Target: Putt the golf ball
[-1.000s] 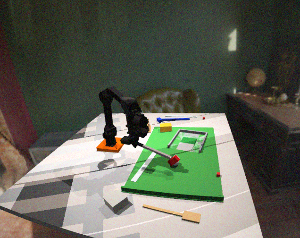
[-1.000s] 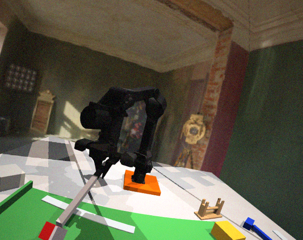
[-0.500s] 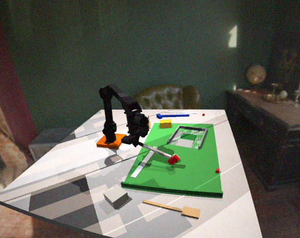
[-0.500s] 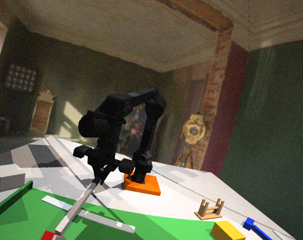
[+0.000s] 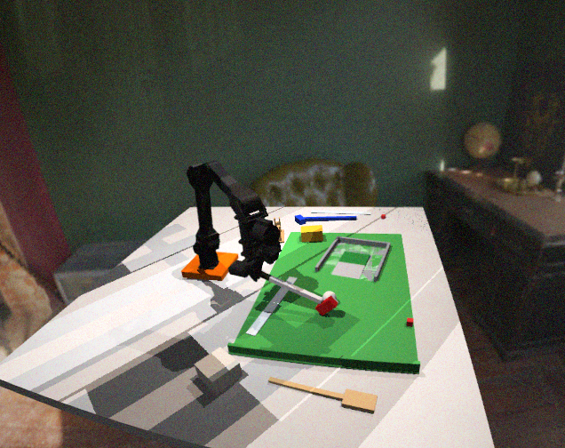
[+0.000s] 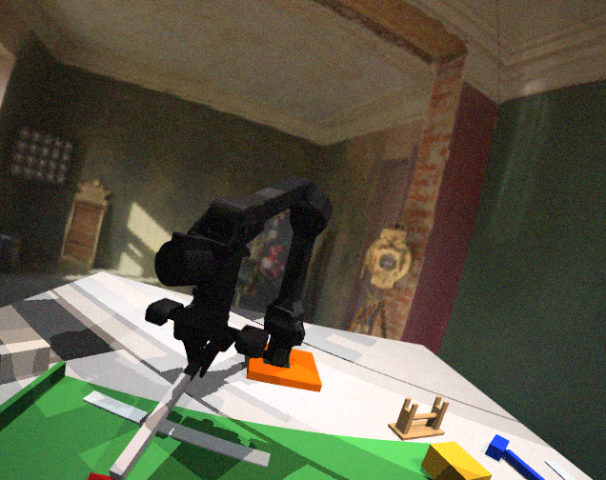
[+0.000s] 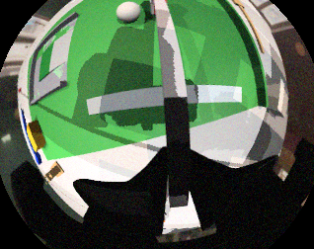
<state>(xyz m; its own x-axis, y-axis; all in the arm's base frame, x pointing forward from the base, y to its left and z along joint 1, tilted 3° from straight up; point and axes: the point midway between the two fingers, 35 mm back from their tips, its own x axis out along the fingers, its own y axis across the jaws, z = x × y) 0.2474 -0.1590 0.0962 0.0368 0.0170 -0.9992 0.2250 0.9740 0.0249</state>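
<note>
Right now my gripper tip is 12 cm short of the red putter, 2 cm to the left of it and 1 cm above it. Round my gripper tip: yellow block (44 cm to the left, 10 cm ahead, 5 cm below); green mat (23 cm ahead, 12 cm to the left, 8 cm below); white golf ball (22 cm ahead, 5 cm below).
</note>
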